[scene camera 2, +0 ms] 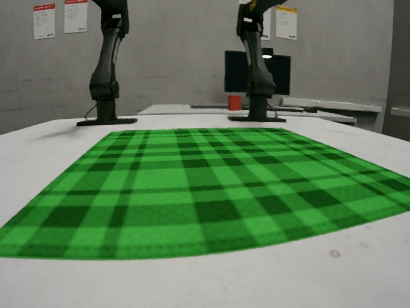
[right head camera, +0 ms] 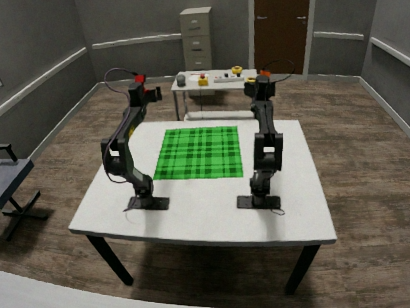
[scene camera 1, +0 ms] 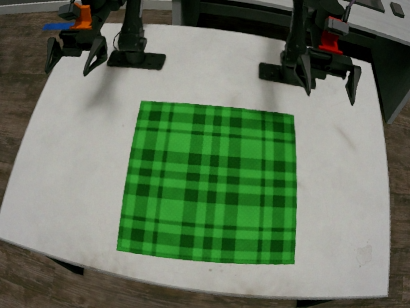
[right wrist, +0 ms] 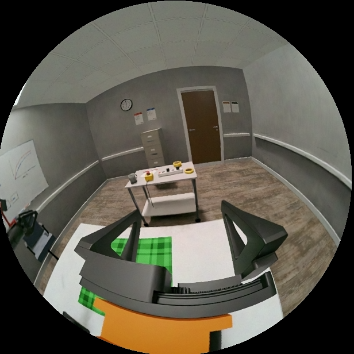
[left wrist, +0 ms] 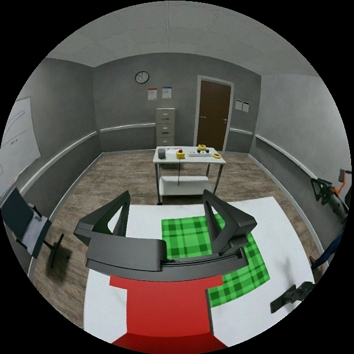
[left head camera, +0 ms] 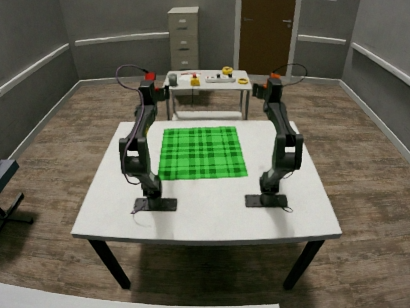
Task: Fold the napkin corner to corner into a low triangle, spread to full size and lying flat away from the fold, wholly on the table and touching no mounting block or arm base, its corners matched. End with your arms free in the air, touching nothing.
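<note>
The green plaid napkin (left head camera: 202, 152) (right head camera: 200, 152) (scene camera 1: 210, 182) (scene camera 2: 200, 195) (left wrist: 187, 237) (right wrist: 155, 252) lies flat and unfolded on the white table (left head camera: 210, 220) (right head camera: 205, 222) (scene camera 1: 65, 165), a full square with its four corners spread in scene camera 1. My left gripper (scene camera 1: 331, 99) (left wrist: 165, 193) is open and empty, raised in the air above the table and apart from the napkin. My right gripper (scene camera 1: 66, 72) (right wrist: 178, 210) is open and empty, also raised in the air, apart from the napkin. Neither gripper's fingertips show in scene camera 2.
The left arm base plate (left head camera: 167, 204) (right head camera: 160, 203) (scene camera 1: 270, 72) and right arm base plate (left head camera: 252, 201) (right head camera: 244, 202) (scene camera 1: 155, 61) stand apart from the napkin. A side table (left head camera: 175, 88) (left wrist: 159, 160) with small objects stands beyond the work table. A chair (left wrist: 35, 237) is off to the side.
</note>
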